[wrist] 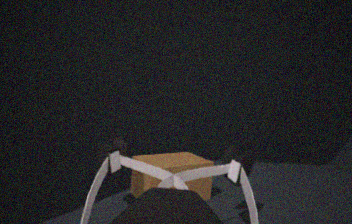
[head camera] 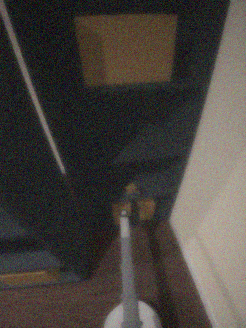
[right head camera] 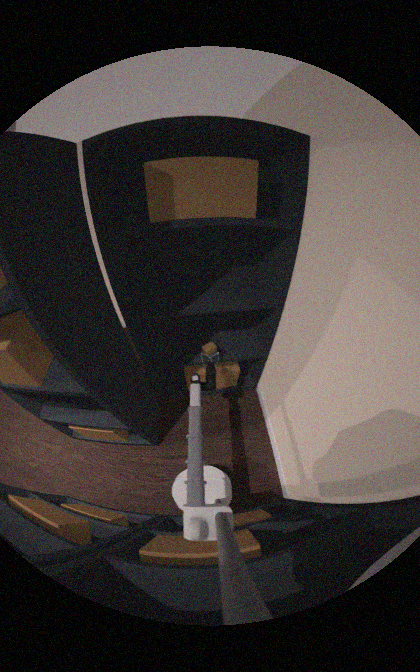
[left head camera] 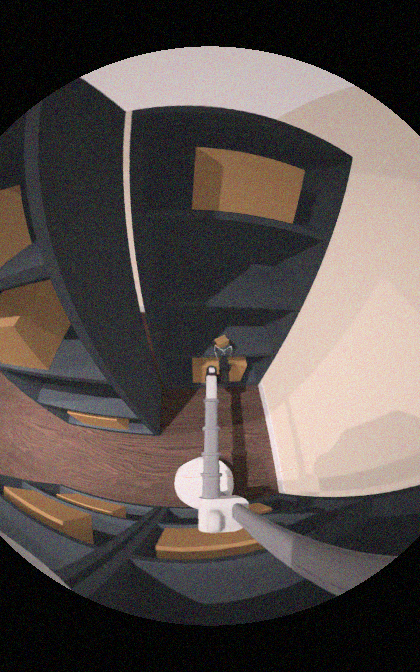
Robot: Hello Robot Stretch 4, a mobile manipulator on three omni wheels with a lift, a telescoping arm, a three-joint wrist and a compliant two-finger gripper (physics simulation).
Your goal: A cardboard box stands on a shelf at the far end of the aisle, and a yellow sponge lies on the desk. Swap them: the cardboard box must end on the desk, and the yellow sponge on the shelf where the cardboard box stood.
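Places are measured from the robot's base along level axes (x ahead, y left, z up), in metres.
Pixels of known places: gripper, fingertip midpoint: (wrist: 175, 153) (head camera: 131, 188) (left head camera: 222, 340).
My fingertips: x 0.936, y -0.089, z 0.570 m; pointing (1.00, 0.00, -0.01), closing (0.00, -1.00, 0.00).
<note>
For each thing: its top centre in the pictures, then the offset to it from my fingertips.
- small cardboard box at its top centre: (wrist: 172, 159) (left head camera: 221, 339) (head camera: 131, 187) dx +0.027, dy +0.003, dz -0.014 m
- large carton at its top centre: (left head camera: 245, 158) (head camera: 122, 21) dx +0.095, dy +0.022, dz +1.121 m
The small cardboard box (head camera: 131, 188) (left head camera: 222, 341) (right head camera: 210, 348) (wrist: 172, 161) stands on a dark shelf low in the end rack. In the wrist view it is at the lower centre, partly covered by the pale finger strips. My gripper (left head camera: 223, 350) (right head camera: 210, 357) (wrist: 175, 153) is open, its fingers spread to the left and right of the box in the wrist view. Its dark fingertips are hard to make out, and contact with the box cannot be told. The yellow sponge and the desk do not show in these views.
A large carton (head camera: 135, 50) (left head camera: 257, 185) (right head camera: 215, 187) stands on a higher shelf. Another carton (head camera: 146, 210) (left head camera: 200, 370) (right head camera: 228, 375) is below the small box, partly behind the arm. A pale wall (head camera: 222, 165) (left head camera: 350, 320) is at the right. Racks with cartons flank the left side.
</note>
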